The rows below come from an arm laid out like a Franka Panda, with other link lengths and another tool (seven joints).
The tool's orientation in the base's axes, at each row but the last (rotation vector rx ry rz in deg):
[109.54, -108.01, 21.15]
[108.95, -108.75, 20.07]
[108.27, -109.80, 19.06]
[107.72, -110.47, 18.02]
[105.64, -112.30, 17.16]
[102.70, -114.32, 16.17]
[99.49, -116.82, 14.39]
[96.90, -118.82, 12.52]
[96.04, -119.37, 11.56]
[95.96, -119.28, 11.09]
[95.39, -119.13, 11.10]
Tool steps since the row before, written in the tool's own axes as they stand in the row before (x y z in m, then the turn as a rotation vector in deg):
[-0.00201, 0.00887, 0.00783, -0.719, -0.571, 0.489]
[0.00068, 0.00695, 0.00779, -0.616, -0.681, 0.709]
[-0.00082, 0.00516, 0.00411, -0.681, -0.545, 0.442]
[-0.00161, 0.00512, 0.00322, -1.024, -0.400, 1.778]
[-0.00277, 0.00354, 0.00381, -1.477, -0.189, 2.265]
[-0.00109, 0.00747, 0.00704, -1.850, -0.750, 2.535]
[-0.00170, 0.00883, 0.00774, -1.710, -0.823, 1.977]
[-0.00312, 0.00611, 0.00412, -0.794, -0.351, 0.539]
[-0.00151, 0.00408, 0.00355, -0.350, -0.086, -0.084]
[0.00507, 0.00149, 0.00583, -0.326, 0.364, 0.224]
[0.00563, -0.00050, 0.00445, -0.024, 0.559, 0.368]
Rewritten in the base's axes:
[-0.00974, -0.00183, -0.00678, 0.485, 0.391, -0.833]
[-0.00781, -0.00404, -0.00567, 0.571, 0.194, -0.991]
[-0.00567, -0.00092, -0.00335, 0.470, 0.380, -0.769]
[-0.00554, 0.00029, -0.00289, 0.132, 0.097, -2.084]
[-0.00404, 0.00113, -0.00414, -0.144, 0.308, -2.689]
[-0.00857, -0.00104, -0.00566, 0.379, 0.445, -3.173]
[-0.01006, -0.00002, -0.00629, 0.556, 0.539, -2.629]
[-0.00641, 0.00257, -0.00404, 0.320, 0.408, -0.880]
[-0.00457, 0.00097, -0.00312, 0.158, 0.322, -0.092]
[-0.00372, -0.00638, -0.00271, -0.355, 0.294, -0.276]
[-0.00160, -0.00684, -0.00154, -0.626, 0.020, -0.236]

